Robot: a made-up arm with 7 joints.
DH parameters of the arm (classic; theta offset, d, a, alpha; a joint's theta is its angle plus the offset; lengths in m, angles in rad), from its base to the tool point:
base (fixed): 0 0 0 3.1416
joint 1: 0 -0.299 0 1.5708
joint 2: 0 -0.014 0 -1.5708
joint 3: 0 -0.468 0 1.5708
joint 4: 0 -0.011 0 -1.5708
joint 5: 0 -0.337 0 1.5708
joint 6: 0 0 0 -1.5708
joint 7: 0 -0.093 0 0
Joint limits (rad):
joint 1: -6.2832..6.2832
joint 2: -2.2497..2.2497
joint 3: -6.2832..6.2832
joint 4: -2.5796..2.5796
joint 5: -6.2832..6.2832
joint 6: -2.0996..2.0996
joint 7: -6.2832..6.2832
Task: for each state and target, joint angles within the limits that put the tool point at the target. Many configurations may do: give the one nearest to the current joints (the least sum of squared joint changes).
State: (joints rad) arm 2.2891 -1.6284 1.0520 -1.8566 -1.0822 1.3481 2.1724
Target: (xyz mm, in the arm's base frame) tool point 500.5 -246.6 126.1
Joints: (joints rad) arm 2.9263 -1.7277 1.1196 -1.7142 -1.0589 1.2307 2.1724
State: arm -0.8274 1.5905 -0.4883 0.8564 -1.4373 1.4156 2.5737
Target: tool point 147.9 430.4 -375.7
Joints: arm -1.0398 2.2497 -0.1840 0.6893 -1.4543 0.8408 2.5737
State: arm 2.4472 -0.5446 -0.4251 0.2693 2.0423 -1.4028 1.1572
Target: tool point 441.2 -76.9 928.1
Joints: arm 2.9208 -0.7555 -0.6406 0.5431 2.0537 -1.4793 1.1572
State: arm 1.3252 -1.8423 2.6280 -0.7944 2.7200 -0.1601 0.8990
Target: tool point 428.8 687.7 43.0
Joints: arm 1.9357 -2.1117 2.4370 -0.6625 2.7311 -0.1418 0.8990
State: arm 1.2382 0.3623 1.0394 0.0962 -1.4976 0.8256 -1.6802
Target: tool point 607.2 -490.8 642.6
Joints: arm 0.6782 1.0683 0.9935 0.0663 -1.5107 1.0549 -1.6802
